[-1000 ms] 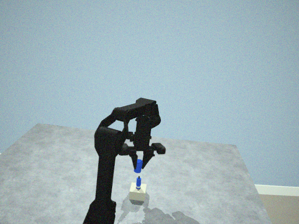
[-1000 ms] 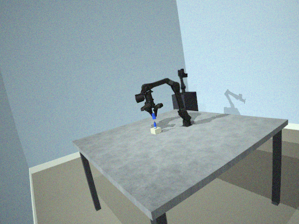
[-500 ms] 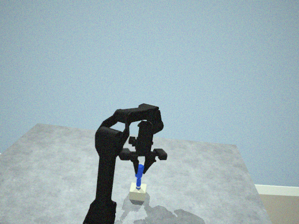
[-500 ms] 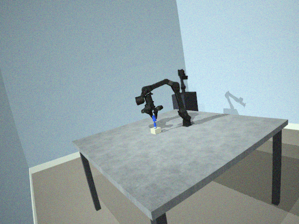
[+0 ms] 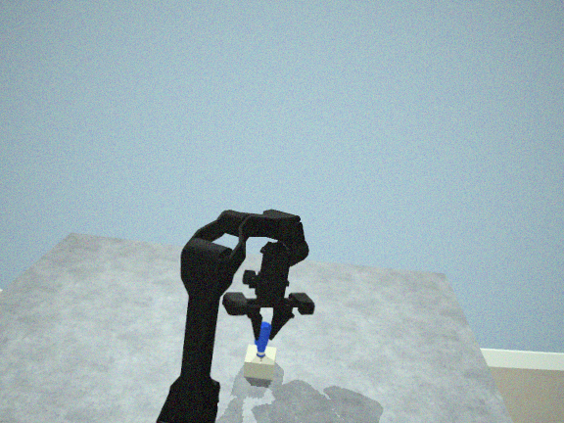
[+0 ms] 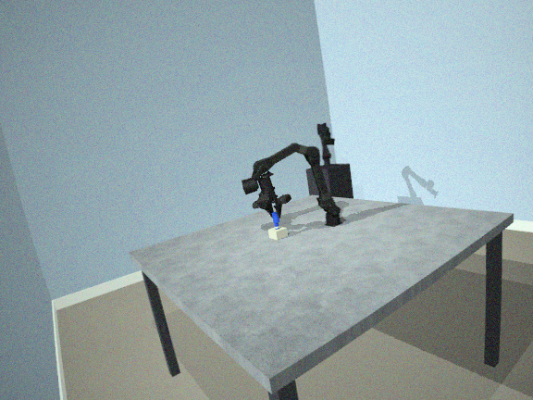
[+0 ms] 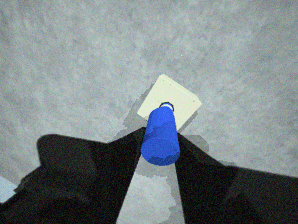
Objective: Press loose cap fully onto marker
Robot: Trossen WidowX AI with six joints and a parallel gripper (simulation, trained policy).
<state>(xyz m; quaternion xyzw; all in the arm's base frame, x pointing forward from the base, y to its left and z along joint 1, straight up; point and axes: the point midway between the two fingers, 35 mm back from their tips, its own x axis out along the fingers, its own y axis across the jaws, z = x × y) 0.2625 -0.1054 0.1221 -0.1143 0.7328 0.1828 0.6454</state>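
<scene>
Now: gripper tip 7 cm above the cream holder block and 1 cm short of it. Also, from my gripper tip: blue cap 1 cm ahead, 1 cm above.
</scene>
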